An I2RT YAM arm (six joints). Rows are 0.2 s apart.
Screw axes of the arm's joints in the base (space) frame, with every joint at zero. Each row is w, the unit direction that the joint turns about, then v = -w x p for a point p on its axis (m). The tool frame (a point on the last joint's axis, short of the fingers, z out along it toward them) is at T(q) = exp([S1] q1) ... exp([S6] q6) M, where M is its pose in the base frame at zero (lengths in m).
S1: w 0 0 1 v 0 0 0
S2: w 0 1 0 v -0.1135 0 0.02
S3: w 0 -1 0 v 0.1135 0 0.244
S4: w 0 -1 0 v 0.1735 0 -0.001
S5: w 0 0 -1 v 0 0.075 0
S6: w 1 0 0 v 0 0.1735 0
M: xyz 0.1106 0 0.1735 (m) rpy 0 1.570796 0 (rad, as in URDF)
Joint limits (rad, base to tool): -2.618..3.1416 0..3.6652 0..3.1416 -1.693..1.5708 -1.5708..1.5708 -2.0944..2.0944
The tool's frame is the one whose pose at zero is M.
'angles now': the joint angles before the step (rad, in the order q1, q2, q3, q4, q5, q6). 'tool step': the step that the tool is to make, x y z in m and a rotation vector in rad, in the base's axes. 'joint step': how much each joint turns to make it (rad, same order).
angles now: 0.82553, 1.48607, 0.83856, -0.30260, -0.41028, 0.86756
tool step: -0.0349, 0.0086, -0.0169, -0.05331, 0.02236, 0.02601
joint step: 0.12224, -0.02032, -0.08139, 0.03311, 0.06832, 0.07491
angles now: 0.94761, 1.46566, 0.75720, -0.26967, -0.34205, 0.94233
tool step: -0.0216, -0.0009, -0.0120, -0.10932, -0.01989, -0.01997
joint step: 0.07940, -0.01028, -0.04085, -0.03719, 0.11779, 0.04520
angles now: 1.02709, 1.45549, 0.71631, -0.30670, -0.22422, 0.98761
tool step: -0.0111, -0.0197, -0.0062, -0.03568, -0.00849, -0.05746
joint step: 0.00477, -0.07692, -0.08509, -0.00973, 0.05303, 0.04229
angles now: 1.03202, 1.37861, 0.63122, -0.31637, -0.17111, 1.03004
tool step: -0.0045, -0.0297, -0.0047, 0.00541, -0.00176, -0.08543
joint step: -0.05023, -0.11851, -0.10681, -0.00103, 0.01603, 0.03179
